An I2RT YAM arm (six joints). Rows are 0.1 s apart.
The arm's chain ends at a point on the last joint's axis. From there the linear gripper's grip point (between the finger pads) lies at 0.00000 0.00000 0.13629 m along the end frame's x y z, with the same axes.
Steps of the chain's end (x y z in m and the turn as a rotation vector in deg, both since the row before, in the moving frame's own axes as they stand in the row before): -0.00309 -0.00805 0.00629 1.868 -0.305 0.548; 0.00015 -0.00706 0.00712 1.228 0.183 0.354; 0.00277 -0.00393 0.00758 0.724 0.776 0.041; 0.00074 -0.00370 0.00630 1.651 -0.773 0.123; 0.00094 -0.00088 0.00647 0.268 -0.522 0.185
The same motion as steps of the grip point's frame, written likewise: -0.00379 -0.01250 0.00622 1.868 -0.305 0.548; 0.00059 -0.00998 0.00709 1.228 0.183 0.354; 0.00462 -0.00565 0.00756 0.724 0.776 0.041; -0.00109 -0.00763 0.00623 1.651 -0.773 0.123; -0.00030 -0.00152 0.00646 0.268 -0.522 0.185
